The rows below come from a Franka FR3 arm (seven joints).
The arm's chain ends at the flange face. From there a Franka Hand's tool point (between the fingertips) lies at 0.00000 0.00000 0.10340 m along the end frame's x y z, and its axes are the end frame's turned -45 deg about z.
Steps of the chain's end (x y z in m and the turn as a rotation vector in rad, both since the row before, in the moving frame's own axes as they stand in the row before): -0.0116, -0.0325, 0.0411, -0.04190, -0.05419, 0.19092; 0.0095, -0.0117, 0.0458, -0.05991, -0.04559, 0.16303; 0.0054, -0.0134, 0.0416, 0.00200, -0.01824, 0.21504; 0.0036, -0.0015, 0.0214, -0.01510, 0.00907, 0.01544
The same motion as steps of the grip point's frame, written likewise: 0.0079, -0.0327, 0.0409, 0.00869, -0.06795, 0.19092; 0.0072, -0.0011, 0.0455, -0.01013, -0.07460, 0.16303; 0.0123, -0.0073, 0.0416, 0.01431, -0.01148, 0.21504; 0.0032, 0.0032, 0.0214, -0.01709, -0.00426, 0.01544
